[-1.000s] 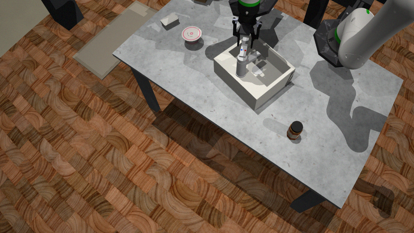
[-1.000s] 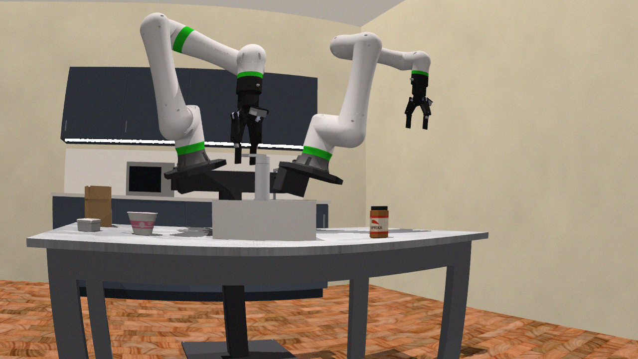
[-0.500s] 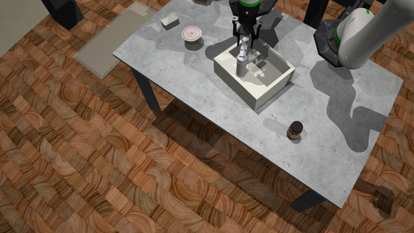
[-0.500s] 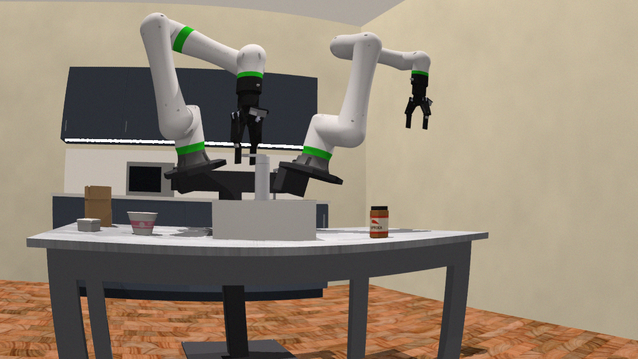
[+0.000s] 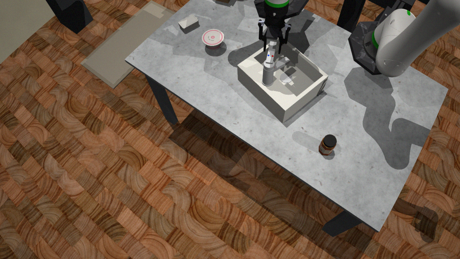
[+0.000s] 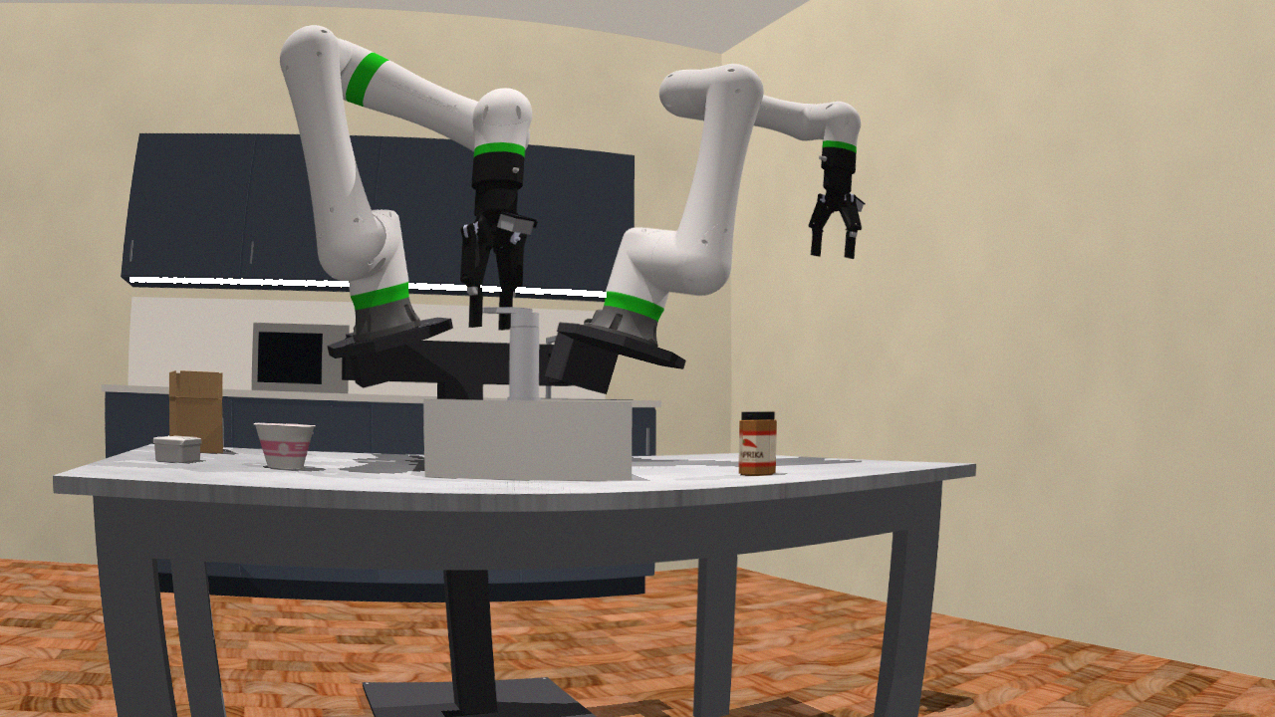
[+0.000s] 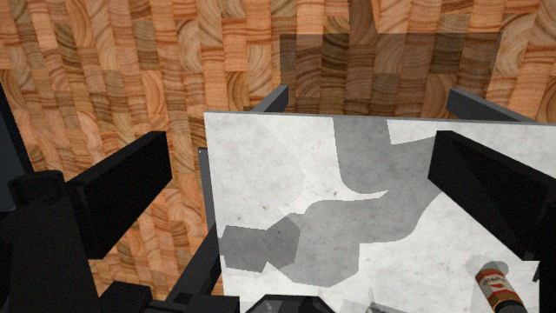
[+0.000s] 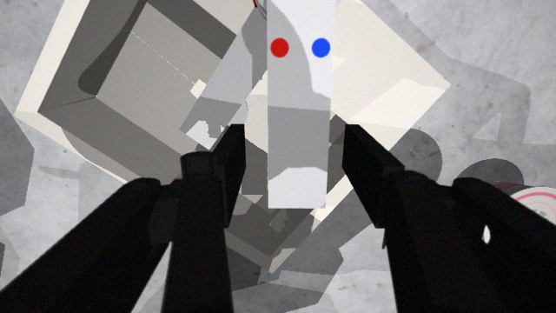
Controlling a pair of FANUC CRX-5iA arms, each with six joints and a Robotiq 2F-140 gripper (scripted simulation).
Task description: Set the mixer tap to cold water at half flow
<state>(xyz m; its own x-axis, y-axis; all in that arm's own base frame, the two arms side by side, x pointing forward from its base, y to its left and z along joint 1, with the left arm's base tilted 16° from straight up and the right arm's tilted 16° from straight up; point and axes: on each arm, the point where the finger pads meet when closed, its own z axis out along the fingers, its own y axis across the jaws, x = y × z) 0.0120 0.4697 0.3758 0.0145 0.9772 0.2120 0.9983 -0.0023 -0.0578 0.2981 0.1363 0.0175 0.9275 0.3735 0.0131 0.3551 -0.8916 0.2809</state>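
The flat lever lies 4 cm ahead of my right hand and 2 cm to the left of it. From my right hand the other things lie so: pink-and-white bowl 38 cm to the right, 23 cm below, 3 cm behind; paprika jar 42 cm to the left, 22 cm below, 17 cm ahead; white basin 24 cm below, 6 cm to the left, 3 cm behind.
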